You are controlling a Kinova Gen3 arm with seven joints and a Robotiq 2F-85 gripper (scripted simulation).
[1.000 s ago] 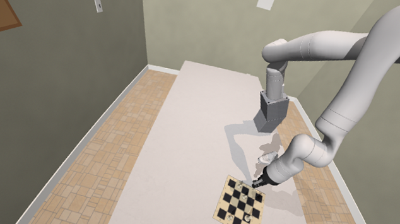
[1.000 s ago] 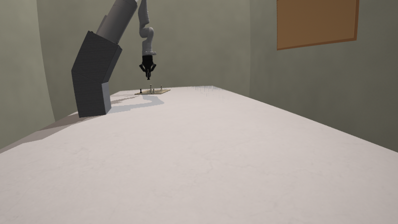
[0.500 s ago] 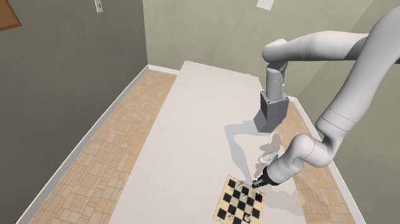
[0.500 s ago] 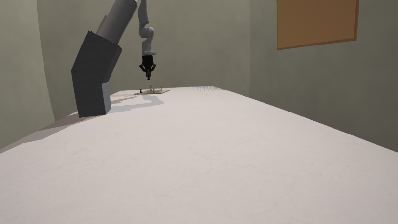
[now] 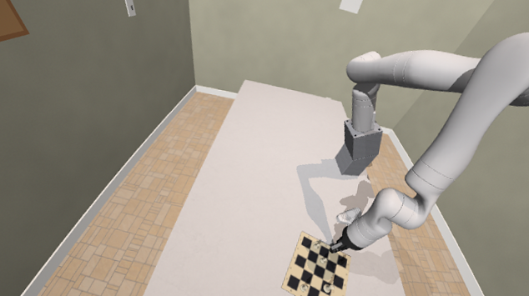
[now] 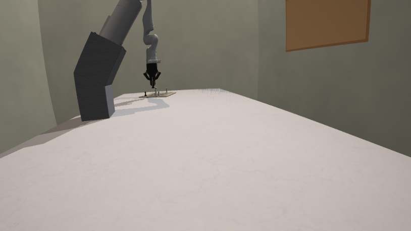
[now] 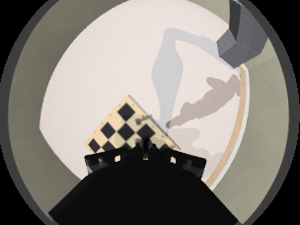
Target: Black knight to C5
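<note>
The black pawn is 60 mm behind my hand, 10 mm to the left of it and 80 mm below it. Also, from my hand: black knight: 20 mm below; then light piece: 70 mm ahead, 140 mm to the left, 70 mm below; then chessboard: 20 mm ahead, 70 mm to the left, 90 mm below.
</note>
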